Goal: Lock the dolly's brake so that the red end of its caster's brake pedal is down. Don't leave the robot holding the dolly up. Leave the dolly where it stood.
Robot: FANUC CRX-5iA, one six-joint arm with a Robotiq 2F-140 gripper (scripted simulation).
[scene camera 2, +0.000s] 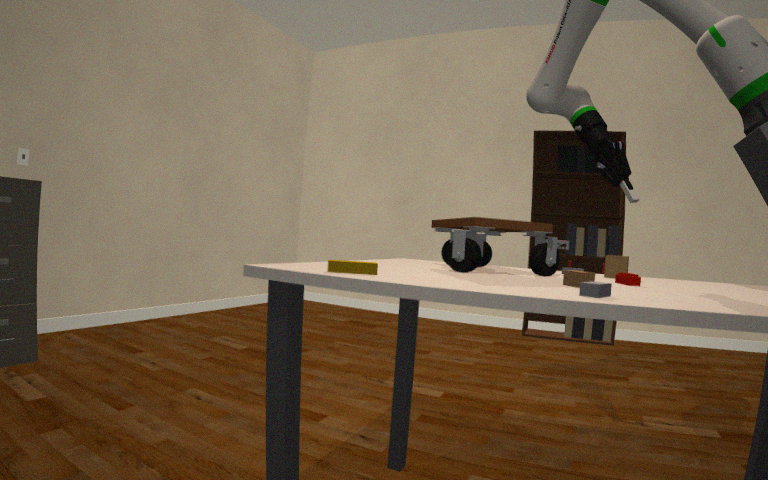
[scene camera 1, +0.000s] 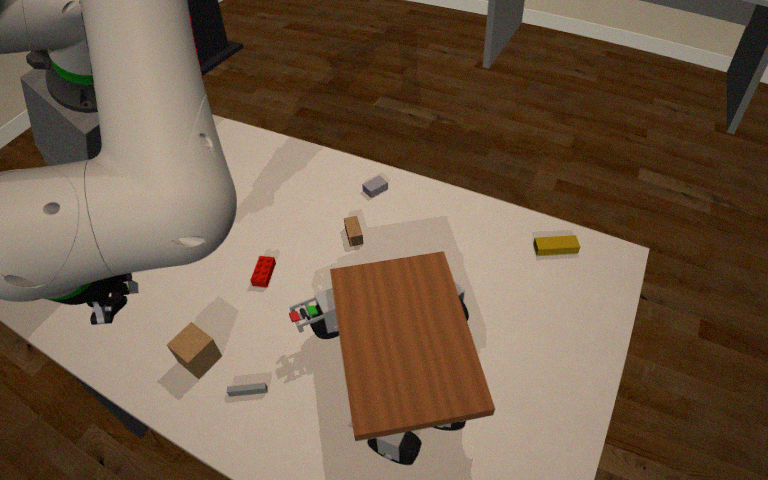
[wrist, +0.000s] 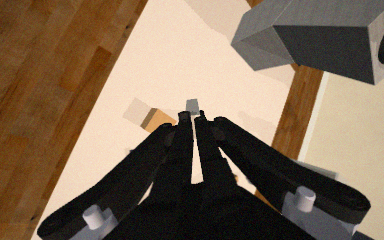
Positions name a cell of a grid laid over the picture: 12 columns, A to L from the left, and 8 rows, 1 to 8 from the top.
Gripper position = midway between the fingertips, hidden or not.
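Observation:
Yellow block (scene camera 1: I5) visible; in the wrist view the block is out of frame. Tan cube (scene camera 1: D6) also visible. The gripper appears in scene camera 1 (scene camera 1: C5), in scene camera 2 (scene camera 2: J4) and in the wrist view (wrist: G4).

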